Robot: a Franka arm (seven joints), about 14 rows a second.
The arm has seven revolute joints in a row. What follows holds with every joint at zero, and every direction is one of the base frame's.
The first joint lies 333 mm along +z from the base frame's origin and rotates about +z.
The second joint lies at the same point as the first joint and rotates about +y.
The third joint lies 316 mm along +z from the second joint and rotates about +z.
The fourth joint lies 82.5 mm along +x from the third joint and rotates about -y.
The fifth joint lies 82.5 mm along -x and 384 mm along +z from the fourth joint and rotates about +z.
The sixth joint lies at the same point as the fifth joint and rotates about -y.
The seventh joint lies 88 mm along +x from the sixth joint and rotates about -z.
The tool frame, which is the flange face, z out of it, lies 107 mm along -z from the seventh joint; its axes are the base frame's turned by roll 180, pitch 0 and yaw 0 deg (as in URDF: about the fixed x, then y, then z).
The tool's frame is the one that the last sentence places.
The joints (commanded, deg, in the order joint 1, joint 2, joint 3, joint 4, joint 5, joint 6, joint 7), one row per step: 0.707, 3.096, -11.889, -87.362, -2.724, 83.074, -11.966; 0.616, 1.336, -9.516, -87.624, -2.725, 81.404, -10.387; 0.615, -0.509, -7.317, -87.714, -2.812, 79.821, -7.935; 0.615, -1.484, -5.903, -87.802, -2.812, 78.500, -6.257; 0.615, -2.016, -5.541, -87.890, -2.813, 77.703, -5.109; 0.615, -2.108, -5.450, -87.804, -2.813, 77.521, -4.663; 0.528, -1.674, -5.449, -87.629, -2.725, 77.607, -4.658; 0.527, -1.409, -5.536, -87.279, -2.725, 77.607, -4.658
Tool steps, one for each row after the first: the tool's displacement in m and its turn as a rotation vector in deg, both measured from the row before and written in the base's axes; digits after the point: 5 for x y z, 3 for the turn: -0.00817, 0.02153, 0.01222, 0.232, 0.092, 0.623; -0.00972, 0.02045, 0.01439, -0.153, -0.253, -0.312; -0.00637, 0.01325, 0.00658, -0.093, 0.370, -0.310; -0.00419, 0.00342, 0.00314, -0.089, 0.311, -0.810; -0.00078, 0.00085, 0.00128, -0.058, -0.011, -0.359; 0.00249, -0.00058, -0.00245, 0.060, 0.166, -0.081; 0.00140, -0.00081, 0.00034, -0.030, -0.084, -0.089
